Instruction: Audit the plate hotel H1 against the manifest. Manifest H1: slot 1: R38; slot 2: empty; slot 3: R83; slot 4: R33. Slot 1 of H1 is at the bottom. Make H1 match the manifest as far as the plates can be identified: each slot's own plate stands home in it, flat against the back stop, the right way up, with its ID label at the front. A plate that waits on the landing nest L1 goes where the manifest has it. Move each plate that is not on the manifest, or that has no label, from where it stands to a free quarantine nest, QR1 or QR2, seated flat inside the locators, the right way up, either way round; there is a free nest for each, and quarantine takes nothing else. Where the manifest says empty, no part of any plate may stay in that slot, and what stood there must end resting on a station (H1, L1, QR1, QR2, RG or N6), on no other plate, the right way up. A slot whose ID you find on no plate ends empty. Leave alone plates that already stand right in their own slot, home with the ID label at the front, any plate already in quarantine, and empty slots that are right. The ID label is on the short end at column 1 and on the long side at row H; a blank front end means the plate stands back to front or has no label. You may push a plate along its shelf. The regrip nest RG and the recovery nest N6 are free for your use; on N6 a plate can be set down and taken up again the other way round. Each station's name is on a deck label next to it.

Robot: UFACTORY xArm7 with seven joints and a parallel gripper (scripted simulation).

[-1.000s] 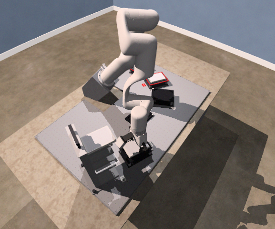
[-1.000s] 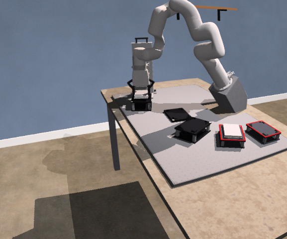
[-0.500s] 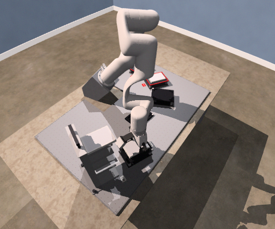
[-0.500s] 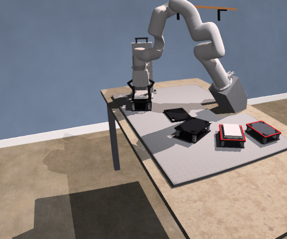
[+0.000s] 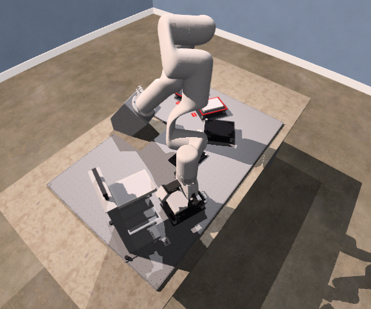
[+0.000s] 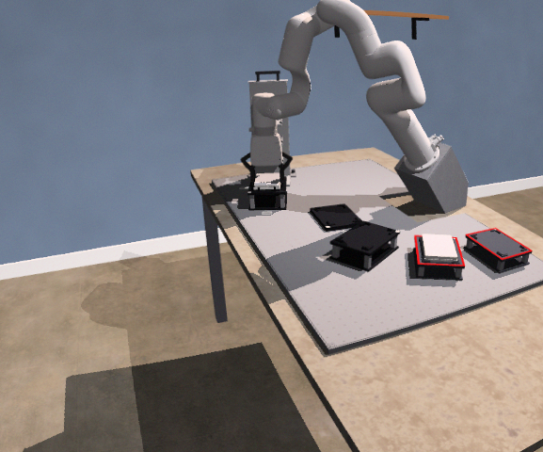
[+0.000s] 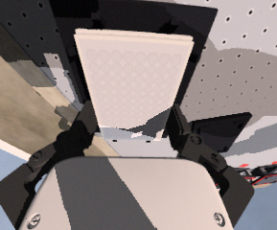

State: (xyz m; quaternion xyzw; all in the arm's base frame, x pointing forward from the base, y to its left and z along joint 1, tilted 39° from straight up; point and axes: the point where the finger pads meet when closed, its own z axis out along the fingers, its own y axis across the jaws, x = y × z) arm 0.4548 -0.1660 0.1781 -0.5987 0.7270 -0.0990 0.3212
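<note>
The RG deck label lies 10 mm ahead of my hand, 90 mm to the left of it and 80 mm below it. From my hand the other things lie so: plate hotel H1: 30 mm behind, 280 mm to the right, 110 mm above; pale plate: 20 mm behind, 200 mm to the right, 20 mm above; H1 deck label: 80 mm ahead, 160 mm to the right, 80 mm below.
</note>
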